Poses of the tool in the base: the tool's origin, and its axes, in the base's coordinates. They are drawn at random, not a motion.
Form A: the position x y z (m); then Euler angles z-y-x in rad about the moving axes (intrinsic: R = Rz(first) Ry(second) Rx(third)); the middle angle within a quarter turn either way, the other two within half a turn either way.
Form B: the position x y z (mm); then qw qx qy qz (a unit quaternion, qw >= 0). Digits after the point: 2 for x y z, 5 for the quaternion.
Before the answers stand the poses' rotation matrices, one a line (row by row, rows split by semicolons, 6 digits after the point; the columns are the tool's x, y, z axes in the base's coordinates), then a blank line. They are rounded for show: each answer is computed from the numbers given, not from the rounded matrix.
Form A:
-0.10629 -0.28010 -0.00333 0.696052 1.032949 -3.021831
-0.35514 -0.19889 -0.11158 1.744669 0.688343 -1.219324
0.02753 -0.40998 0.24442 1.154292 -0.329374 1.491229
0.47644 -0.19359 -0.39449 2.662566 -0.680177 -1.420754
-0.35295 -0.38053 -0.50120 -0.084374 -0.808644 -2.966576
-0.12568 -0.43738 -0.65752 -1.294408 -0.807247 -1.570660
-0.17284 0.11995 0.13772 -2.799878 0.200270 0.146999
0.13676 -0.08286 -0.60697 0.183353 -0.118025 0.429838
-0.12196 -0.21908 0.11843 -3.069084 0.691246 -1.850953
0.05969 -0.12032 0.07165 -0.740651 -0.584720 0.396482
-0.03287 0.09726 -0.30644 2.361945 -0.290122 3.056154
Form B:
0.393120 0.557862 -0.730922; 0.328476 -0.827674 -0.455038; -0.858813 -0.061206 -0.508619
-0.133606 -0.235910 -0.962547; 0.760655 -0.646990 0.052987; -0.635258 -0.725087 0.265888
0.382819 -0.203131 0.901214; 0.865349 -0.262706 -0.426797; 0.323451 0.943251 0.075211
-0.689953 -0.620768 -0.372306; 0.358344 0.153972 -0.920805; 0.628931 -0.768726 0.116215
0.688024 0.042519 0.724442; -0.058189 -0.991835 0.113477; 0.723352 -0.120229 -0.679932
0.188696 0.197258 0.962020; -0.665246 -0.694933 0.272978; 0.722386 -0.691490 0.000094
-0.923350 0.304036 -0.234493; -0.328405 -0.941784 0.072057; -0.198934 0.143543 0.969444
0.976398 -0.213989 -0.029265; 0.181059 0.884849 -0.429255; 0.117751 0.413824 0.902709
-0.768428 0.591002 0.245430; -0.055816 0.320163 -0.945717; -0.637498 -0.740414 -0.213035
0.615418 0.465108 -0.636345; -0.562667 0.824608 0.058548; 0.551966 0.322019 0.769180
-0.681441 0.717825 -0.142706; 0.673649 0.691405 0.261068; 0.286069 0.081769 -0.954714

-106.29 -280.10 -3.33 0.11919 0.82605 0.26825 -0.48113
-355.14 -198.89 -111.58 0.34831 -0.55846 -0.23491 0.71528
27.53 -409.98 244.42 0.54665 0.62656 0.26423 0.48865
476.44 -193.59 -394.49 0.38087 0.09982 -0.65721 0.64269
-352.95 -380.53 -501.20 0.06375 -0.91649 0.00427 -0.39493
-125.68 -437.38 -657.52 0.35137 -0.68621 0.17050 -0.61366
-172.84 119.95 137.72 0.16148 0.11067 -0.05505 -0.97910
136.76 -82.86 -606.97 0.97005 0.21728 -0.03789 0.10181
-121.96 -219.08 118.43 0.29099 0.17638 0.75856 -0.55570
59.69 -120.32 71.65 0.89571 0.07354 -0.33167 -0.28686
-32.87 97.26 -306.44 0.11753 -0.38140 -0.91208 -0.09397

